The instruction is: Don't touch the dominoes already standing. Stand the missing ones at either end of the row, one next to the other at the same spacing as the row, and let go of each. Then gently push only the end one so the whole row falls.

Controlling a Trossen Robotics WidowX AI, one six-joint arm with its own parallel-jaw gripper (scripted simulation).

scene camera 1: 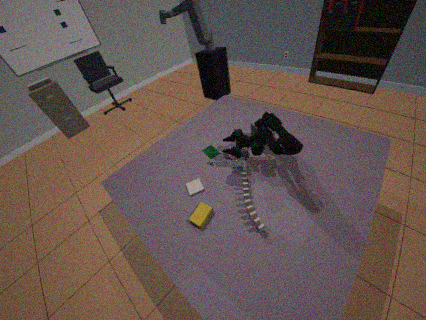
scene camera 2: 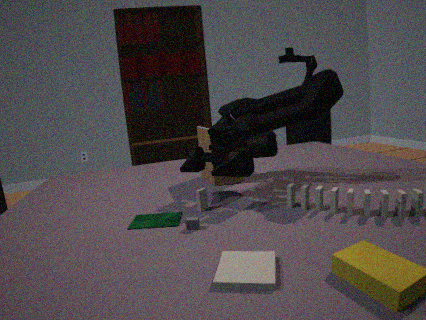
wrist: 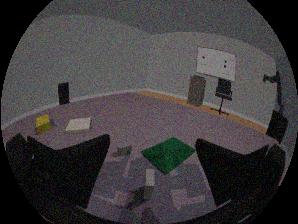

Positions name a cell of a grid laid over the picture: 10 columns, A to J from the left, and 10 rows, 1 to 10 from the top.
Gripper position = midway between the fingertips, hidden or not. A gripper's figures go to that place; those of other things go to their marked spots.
Labels:
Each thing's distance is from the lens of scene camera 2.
my gripper (scene camera 2: E6): 0.63 m
flat white tile (scene camera 2: F9): 0.41 m

